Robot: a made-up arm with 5 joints. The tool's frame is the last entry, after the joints. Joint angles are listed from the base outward. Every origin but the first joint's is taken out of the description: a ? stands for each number. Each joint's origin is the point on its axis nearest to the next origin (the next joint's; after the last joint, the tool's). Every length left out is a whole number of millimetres.
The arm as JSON. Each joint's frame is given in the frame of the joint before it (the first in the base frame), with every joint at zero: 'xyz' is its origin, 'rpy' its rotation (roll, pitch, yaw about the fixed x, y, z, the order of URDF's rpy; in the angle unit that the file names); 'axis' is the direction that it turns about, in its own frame. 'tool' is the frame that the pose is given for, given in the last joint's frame.
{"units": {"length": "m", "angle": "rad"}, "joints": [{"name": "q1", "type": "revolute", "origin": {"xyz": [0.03, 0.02, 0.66], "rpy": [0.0, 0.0, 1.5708]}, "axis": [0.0, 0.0, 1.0]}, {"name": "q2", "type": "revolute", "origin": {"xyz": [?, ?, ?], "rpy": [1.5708, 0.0, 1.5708]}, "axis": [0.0, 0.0, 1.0]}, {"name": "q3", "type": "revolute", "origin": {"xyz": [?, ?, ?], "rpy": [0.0, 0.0, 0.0]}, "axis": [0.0, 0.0, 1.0]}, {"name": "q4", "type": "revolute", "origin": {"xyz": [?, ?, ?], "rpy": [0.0, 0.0, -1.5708]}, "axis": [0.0, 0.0, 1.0]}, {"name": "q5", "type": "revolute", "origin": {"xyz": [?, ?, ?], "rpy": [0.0, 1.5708, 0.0]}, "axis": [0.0, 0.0, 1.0]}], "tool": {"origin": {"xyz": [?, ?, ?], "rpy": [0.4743, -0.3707, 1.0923]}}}
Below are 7 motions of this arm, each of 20 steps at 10 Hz.
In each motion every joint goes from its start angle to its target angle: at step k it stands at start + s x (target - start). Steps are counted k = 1, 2, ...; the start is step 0. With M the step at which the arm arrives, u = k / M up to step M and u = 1 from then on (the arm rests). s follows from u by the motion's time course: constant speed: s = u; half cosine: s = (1 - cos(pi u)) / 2; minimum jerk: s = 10 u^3 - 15 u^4 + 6 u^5.
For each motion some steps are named. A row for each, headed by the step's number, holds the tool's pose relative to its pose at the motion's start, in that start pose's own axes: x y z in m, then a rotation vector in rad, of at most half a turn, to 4 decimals.
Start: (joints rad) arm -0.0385 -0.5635 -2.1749 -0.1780 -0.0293
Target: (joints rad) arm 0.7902 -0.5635 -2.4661 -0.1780 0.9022
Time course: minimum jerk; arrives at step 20
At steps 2, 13, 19, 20:
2: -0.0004 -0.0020 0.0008 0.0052 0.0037 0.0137
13: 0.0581 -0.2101 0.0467 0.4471 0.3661 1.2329
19: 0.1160 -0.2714 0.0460 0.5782 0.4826 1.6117
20: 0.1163 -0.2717 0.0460 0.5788 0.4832 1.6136

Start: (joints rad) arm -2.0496 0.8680 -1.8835 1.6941 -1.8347
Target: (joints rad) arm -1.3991 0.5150 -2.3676 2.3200 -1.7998
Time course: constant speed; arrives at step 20
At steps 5, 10, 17, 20:
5: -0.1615 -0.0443 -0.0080 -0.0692 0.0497 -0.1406
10: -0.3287 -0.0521 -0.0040 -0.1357 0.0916 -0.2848
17: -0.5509 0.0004 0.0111 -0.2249 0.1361 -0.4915
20: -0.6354 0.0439 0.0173 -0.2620 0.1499 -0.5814

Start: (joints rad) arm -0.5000 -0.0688 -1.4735 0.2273 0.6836
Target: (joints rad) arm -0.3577 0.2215 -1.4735 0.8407 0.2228
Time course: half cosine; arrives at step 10
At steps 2, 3, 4, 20:
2: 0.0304 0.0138 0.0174 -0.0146 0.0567 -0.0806
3: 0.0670 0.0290 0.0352 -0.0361 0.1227 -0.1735
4: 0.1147 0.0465 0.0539 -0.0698 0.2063 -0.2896
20: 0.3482 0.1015 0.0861 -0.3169 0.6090 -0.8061

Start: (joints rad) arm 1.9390 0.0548 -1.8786 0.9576 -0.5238
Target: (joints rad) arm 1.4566 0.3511 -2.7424 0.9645 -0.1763
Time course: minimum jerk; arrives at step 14
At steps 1, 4, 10, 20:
1: 0.0002 -0.0013 0.0001 0.0028 0.0006 0.0011
4: 0.0109 -0.0550 -0.0007 0.1251 0.0237 0.0457
10: 0.0808 -0.2785 -0.0906 0.7368 0.0750 0.2123
20: 0.0948 -0.3100 -0.1237 0.8586 0.0703 0.2327

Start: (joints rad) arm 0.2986 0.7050 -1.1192 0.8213 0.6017
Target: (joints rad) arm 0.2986 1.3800 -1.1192 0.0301 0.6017
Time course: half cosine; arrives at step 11
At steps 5, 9, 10, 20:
5: -0.0044 0.0815 0.1416 -0.0057 -0.0430 0.0246
9: 0.0494 0.1634 0.2974 -0.0123 -0.0923 0.0527
10: 0.0599 0.1720 0.3149 -0.0130 -0.0982 0.0561
20: 0.0636 0.1748 0.3207 -0.0133 -0.1002 0.0573

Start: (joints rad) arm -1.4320 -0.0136 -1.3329 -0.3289 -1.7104
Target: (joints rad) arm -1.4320 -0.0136 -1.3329 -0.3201 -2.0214
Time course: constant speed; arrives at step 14
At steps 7, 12, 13, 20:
7: 0.0026 0.0013 -0.0011 -0.0595 -0.0681 -0.1266
12: 0.0045 0.0020 -0.0018 -0.1017 -0.1172 -0.2169
13: 0.0049 0.0021 -0.0019 -0.1101 -0.1270 -0.2350
20: 0.0053 0.0022 -0.0020 -0.1186 -0.1368 -0.2530

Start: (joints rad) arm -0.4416 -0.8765 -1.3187 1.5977 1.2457
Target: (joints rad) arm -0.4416 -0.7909 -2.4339 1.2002 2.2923
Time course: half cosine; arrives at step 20
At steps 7, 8, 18, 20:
7: -0.0756 -0.0613 -0.1367 -0.1855 -0.0423 0.4429
8: -0.0893 -0.0846 -0.1721 -0.2470 -0.0398 0.5555
18: -0.0799 -0.3696 -0.4104 -0.9837 0.2172 1.3376
20: -0.0749 -0.3822 -0.4159 -1.0189 0.2354 1.3575

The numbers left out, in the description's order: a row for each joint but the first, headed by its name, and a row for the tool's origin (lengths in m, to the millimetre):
q2: -0.03 0.0 0.0
q3: -0.08 0.51 0.0
q4: -0.06 -0.34 0.0
q5: 0.13 -0.15 0.0
tool: -0.02 0.0 0.0

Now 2 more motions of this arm.
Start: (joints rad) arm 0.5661 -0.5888 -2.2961 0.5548 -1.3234
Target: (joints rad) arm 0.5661 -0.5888 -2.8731 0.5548 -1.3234
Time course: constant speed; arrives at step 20
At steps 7, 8, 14, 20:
7: -0.0140 -0.0978 -0.0404 0.1832 0.0086 -0.0845
8: -0.0167 -0.1110 -0.0476 0.2094 0.0099 -0.0965
14: -0.0363 -0.1850 -0.0977 0.3665 0.0173 -0.1690
20: -0.0614 -0.2487 -0.1585 0.5235 0.0246 -0.2414

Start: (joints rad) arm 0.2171 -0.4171 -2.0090 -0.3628 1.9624
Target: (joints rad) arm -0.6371 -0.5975 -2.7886 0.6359 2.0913
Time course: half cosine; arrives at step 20
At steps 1, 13, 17, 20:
1: 0.0001 0.0023 -0.0012 -0.0011 -0.0034 -0.0027
13: 0.1579 0.1714 -0.2298 -0.1427 -0.4092 -0.3142
17: 0.2545 0.1579 -0.3038 -0.1898 -0.5336 -0.4050
20: 0.2806 0.1487 -0.3204 -0.2020 -0.5647 -0.4274

